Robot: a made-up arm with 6 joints. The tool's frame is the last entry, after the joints. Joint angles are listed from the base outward.
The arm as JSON. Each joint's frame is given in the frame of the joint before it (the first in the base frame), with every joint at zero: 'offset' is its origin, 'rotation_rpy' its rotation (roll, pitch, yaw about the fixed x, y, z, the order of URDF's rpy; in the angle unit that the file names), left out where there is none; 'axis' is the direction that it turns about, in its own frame. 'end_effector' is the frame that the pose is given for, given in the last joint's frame.
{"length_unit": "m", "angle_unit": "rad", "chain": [
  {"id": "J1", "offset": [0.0, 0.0, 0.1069], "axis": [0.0, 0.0, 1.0]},
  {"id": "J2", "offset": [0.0, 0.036, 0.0], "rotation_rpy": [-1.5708, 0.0, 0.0], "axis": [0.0, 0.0, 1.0]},
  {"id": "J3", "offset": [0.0, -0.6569, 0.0], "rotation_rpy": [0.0, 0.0, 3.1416], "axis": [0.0, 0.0, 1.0]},
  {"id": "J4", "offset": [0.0, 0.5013, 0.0], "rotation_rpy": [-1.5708, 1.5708, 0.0], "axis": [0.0, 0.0, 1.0]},
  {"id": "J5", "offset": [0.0, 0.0, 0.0], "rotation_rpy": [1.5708, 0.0, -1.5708], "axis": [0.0, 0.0, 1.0]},
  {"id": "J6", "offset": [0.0, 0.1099, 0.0], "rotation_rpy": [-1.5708, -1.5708, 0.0], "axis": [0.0, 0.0, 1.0]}
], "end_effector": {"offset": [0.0, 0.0, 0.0], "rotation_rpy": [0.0, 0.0, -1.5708]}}
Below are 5 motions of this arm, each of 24 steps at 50 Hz.
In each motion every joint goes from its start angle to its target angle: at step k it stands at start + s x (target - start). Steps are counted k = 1, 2, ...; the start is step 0. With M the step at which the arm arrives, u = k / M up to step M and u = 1 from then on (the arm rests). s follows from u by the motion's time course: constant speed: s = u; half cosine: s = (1 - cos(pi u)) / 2; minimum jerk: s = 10 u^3 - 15 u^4 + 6 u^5.
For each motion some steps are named. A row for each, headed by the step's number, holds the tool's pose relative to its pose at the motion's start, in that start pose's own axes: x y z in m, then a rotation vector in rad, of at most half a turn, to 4 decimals.
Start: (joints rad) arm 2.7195 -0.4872 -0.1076 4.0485 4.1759 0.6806
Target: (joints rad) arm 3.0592 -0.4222 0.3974 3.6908 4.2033 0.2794
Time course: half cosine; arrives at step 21
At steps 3, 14, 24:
3: 0.0108 0.0134 0.0019 0.0031 -0.0139 0.0059
14: 0.1230 0.1917 0.0874 0.0288 -0.2672 0.0287
24: 0.1421 0.2445 0.1394 0.0353 -0.3800 0.0049

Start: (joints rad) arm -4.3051 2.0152 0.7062 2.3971 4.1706 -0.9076
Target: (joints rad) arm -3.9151 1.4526 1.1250 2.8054 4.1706 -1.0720
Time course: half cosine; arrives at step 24
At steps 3, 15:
3: -0.0098 -0.0130 -0.0101 -0.0056 0.0060 -0.0080
15: -0.1460 -0.2904 -0.1340 -0.1166 0.0960 -0.1727

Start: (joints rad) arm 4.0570 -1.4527 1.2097 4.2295 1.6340 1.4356
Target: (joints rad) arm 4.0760 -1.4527 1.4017 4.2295 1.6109 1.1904
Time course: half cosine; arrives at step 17
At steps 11, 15, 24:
11: 0.0659 0.0114 -0.0234 -0.0788 -0.0110 -0.3017
15: 0.0883 0.0131 -0.0316 -0.1056 -0.0175 -0.4030
24: 0.0914 0.0132 -0.0328 -0.1093 -0.0185 -0.4171

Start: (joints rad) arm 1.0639 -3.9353 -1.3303 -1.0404 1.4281 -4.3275
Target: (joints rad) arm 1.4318 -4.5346 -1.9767 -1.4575 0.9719 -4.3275
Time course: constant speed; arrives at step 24
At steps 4, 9, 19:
4: -0.0492 0.1137 -0.1037 -0.2240 0.0260 0.1513
9: -0.1381 0.2201 -0.2400 -0.4797 0.0440 0.3562
19: -0.3807 0.3048 -0.4823 -0.8866 0.0172 0.8166

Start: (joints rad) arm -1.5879 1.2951 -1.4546 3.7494 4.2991 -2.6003
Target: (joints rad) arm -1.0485 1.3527 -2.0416 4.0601 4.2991 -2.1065
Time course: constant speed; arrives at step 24
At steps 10, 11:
10: 0.1157 0.1483 -0.0403 -0.3497 0.0007 -0.0179
11: 0.1283 0.1604 -0.0465 -0.3847 0.0037 -0.0192

